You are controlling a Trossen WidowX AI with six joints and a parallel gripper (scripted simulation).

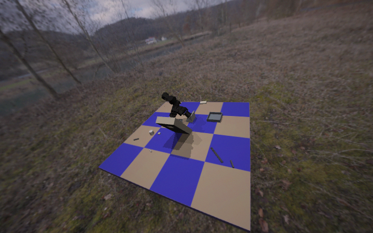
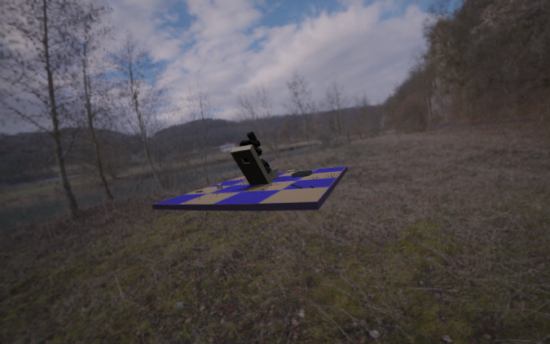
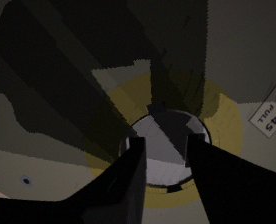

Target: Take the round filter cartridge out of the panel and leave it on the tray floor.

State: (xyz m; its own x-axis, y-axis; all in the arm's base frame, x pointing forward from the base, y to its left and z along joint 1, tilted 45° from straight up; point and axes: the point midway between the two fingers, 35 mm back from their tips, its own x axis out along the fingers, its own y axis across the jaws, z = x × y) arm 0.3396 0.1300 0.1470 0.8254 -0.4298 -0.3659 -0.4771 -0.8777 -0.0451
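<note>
My gripper tip is 1 cm short of the round grey filter cartridge and 1 cm above it. Also, from my gripper tip: square grey tray (42 cm behind, 30 cm to the left, 24 cm below); then tan service panel (8 cm below, 4 cm behind).
</note>
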